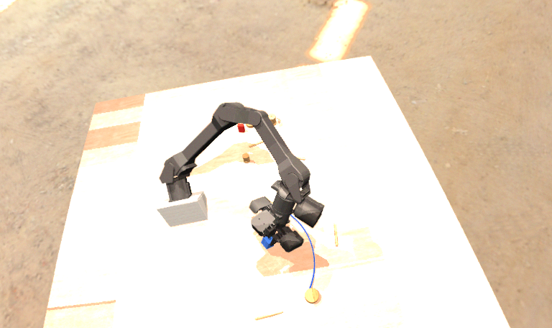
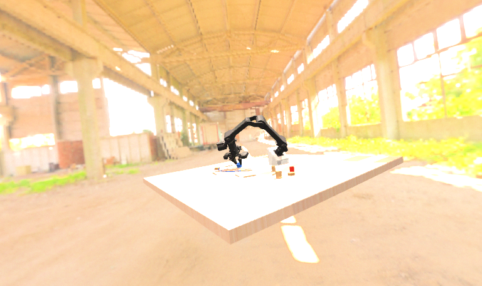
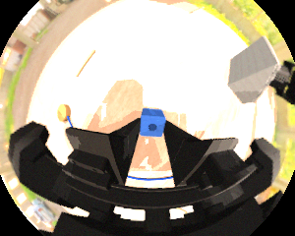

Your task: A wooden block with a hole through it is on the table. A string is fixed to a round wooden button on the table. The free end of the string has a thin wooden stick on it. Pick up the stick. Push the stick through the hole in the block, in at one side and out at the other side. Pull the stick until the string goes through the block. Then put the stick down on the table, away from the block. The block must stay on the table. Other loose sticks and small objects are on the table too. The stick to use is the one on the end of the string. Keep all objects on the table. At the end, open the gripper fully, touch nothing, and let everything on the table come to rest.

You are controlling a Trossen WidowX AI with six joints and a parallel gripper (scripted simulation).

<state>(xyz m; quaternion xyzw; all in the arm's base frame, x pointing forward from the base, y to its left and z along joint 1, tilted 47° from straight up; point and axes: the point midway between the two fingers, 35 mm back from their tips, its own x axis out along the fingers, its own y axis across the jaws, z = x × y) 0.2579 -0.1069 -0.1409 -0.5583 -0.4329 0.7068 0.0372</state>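
My gripper tip is right at the blue cube. Also, from my gripper tip: round wooden button (18 cm to the right, 9 cm ahead, 2 cm below); then thin wooden stick (12 cm to the left, 5 cm ahead, 2 cm below); then red cube (48 cm to the left, 1 cm below, 1 cm behind).
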